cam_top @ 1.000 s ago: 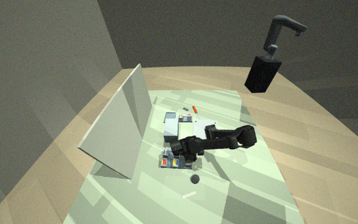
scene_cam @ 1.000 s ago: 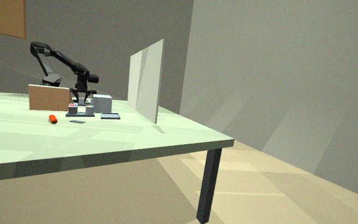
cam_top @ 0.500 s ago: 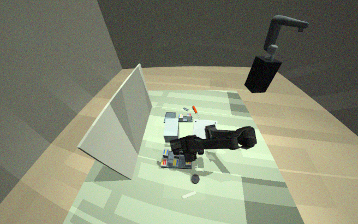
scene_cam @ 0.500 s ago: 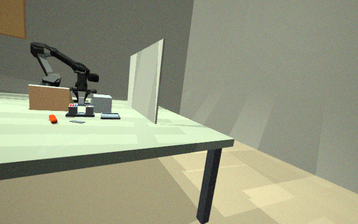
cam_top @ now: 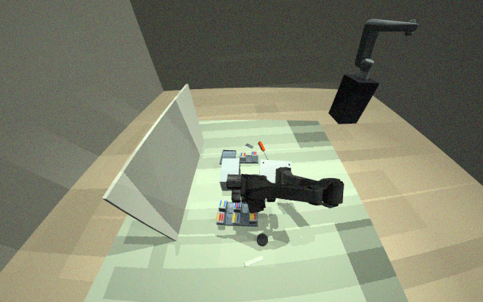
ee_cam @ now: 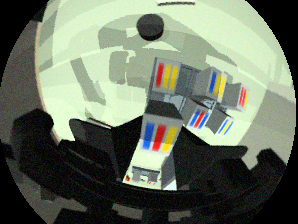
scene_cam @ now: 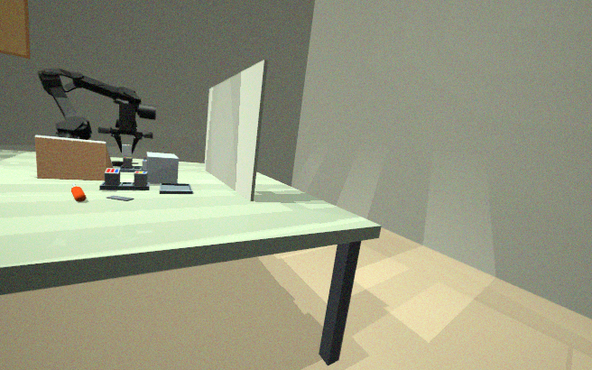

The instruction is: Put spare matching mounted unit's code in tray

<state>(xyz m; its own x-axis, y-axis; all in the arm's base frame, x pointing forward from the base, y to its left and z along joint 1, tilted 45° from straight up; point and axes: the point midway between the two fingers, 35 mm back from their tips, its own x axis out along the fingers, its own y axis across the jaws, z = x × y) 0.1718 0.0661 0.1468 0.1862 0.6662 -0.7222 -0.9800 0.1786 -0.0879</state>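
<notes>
Now: gripper tip 37 cm to the left of the flat dark tray, 13 cm short of it and 8 cm above it. The rest, counted from my gripper tip: grey mounted unit: 18 cm to the right, 11 cm ahead, 3 cm below; then tall grey upright panel: 35 cm ahead, 21 cm to the right, 14 cm above.
</notes>
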